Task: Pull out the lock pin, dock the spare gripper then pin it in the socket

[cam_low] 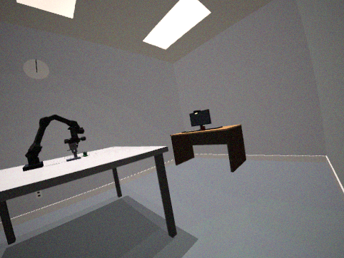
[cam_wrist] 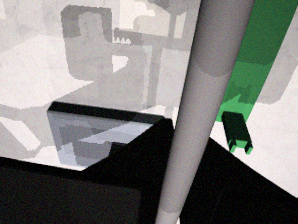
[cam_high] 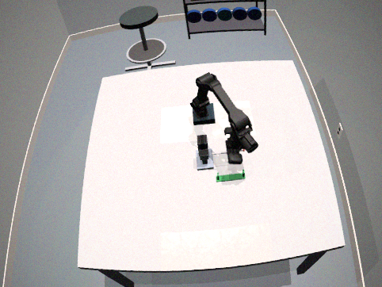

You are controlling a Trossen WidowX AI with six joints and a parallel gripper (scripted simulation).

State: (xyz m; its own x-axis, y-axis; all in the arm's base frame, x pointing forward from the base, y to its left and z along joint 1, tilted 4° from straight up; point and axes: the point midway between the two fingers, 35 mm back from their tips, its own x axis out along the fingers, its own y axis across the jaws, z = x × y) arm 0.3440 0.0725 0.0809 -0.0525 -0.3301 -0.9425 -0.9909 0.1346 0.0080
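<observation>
Now: gripper tip 6 cm past the mount, 10 cm to the left of it and 4 cm above it. Also, from my gripper tip: spare gripper 6 cm behind, 11 cm to the right, 3 cm above; green cradle 6 cm ahead, 7 cm below.
</observation>
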